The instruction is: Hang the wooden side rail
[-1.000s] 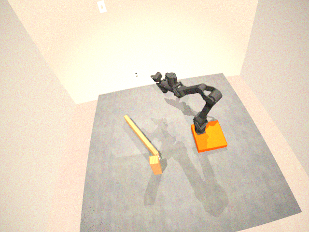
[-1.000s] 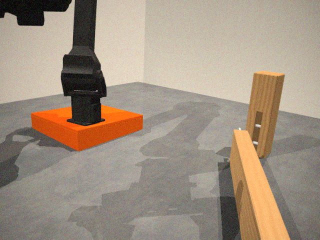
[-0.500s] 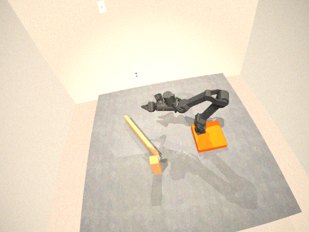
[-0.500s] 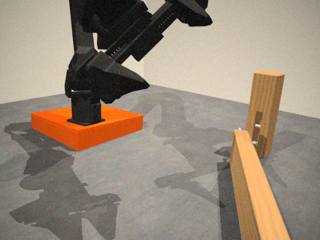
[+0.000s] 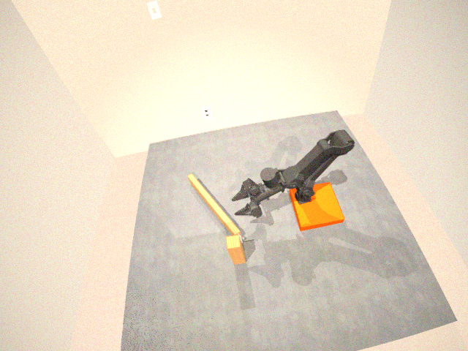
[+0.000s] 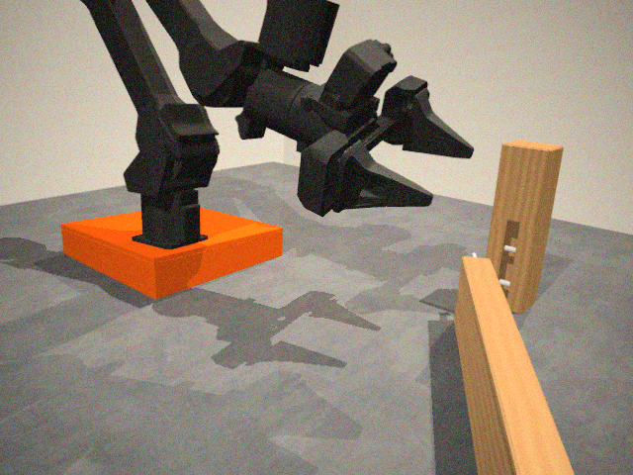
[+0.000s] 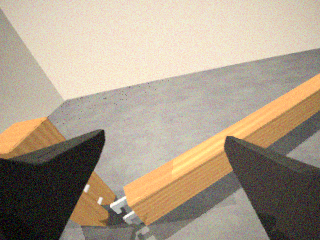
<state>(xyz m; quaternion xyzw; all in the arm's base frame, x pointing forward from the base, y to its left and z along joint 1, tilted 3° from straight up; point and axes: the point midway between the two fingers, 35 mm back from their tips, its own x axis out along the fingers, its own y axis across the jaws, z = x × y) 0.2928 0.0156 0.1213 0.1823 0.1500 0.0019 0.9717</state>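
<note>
The headboard post is 3 cm ahead of my gripper tip, 15 cm to the left of it and 8 cm below it.
</note>
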